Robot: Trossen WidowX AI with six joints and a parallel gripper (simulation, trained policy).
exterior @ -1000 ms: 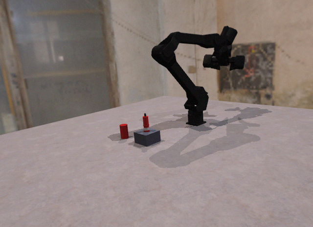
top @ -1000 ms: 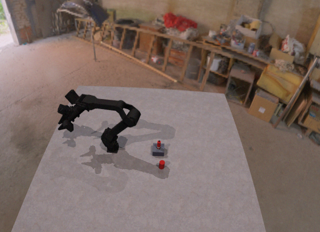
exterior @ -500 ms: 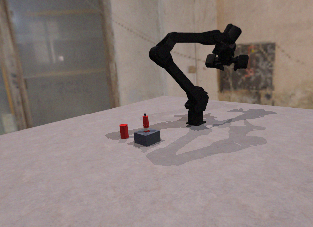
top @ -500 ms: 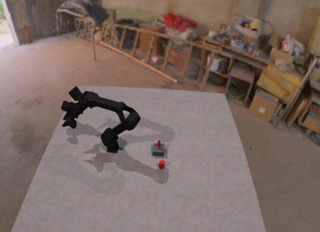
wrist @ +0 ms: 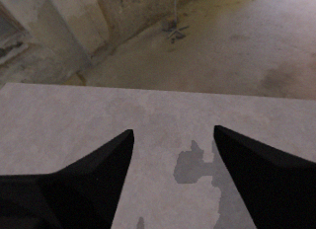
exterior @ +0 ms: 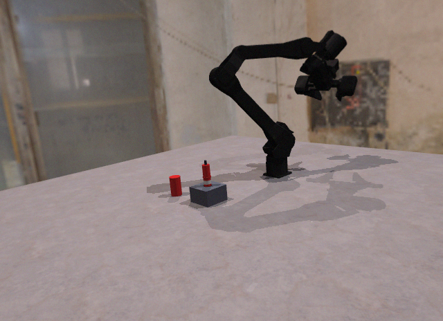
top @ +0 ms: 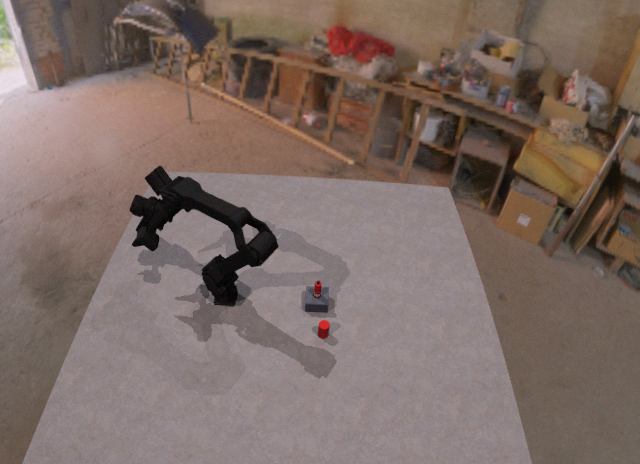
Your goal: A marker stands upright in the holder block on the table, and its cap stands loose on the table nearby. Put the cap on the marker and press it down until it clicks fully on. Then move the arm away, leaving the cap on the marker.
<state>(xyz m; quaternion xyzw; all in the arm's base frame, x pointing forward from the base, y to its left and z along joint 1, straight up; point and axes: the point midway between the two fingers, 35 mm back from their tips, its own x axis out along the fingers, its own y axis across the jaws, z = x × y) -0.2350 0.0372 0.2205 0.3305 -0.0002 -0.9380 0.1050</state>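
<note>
Now: gripper tip 56 cm short of the red cap, 14 cm to the left of it and 17 cm above it. The rest, counted from my gripper tip: holder block 54 cm ahead, 3 cm to the right, 18 cm below.
</note>
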